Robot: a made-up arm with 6 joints.
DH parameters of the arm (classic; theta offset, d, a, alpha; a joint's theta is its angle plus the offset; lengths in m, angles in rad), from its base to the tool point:
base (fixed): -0.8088 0 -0.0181 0
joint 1: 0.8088 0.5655 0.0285 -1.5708
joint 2: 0.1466 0 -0.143 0
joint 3: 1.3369 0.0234 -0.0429 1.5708
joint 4: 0 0.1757 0.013 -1.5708
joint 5: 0 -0.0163 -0.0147 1.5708
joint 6: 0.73 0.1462 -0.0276 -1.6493
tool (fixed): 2.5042 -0.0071 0 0
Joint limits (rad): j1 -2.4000..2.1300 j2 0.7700..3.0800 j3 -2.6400..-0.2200 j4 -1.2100..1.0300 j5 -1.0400..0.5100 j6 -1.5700..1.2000
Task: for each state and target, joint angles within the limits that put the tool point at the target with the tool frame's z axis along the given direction. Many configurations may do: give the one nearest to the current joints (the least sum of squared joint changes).
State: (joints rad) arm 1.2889 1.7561 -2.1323 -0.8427 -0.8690 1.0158
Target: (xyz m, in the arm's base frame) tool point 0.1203 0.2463 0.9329 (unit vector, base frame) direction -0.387 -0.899 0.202
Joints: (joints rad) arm 0.9645 1.8017 -2.0411 -0.3415 -1.0392 1.2000
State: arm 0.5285 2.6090 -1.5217 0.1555 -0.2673 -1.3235
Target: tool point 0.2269 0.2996 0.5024 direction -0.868 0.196 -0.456
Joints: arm 0.8300 1.9923 -0.9641 0.0585 -0.2769 -1.4718
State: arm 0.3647 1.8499 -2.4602 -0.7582 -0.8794 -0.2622
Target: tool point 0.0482 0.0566 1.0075 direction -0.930 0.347 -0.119
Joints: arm 0.7942 1.5822 -2.4464 0.0200 -0.7483 -0.3139
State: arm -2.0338 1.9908 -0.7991 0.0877 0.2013 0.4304
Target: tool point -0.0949 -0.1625 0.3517 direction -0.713 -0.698 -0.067
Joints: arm -2.0684 2.2587 -0.8996 0.4501 0.4341 0.7163
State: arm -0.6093 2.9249 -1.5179 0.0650 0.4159 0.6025
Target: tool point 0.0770 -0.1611 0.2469 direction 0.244 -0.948 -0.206
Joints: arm -1.0891 3.0527 -1.6055 0.2378 0.4910 0.8482
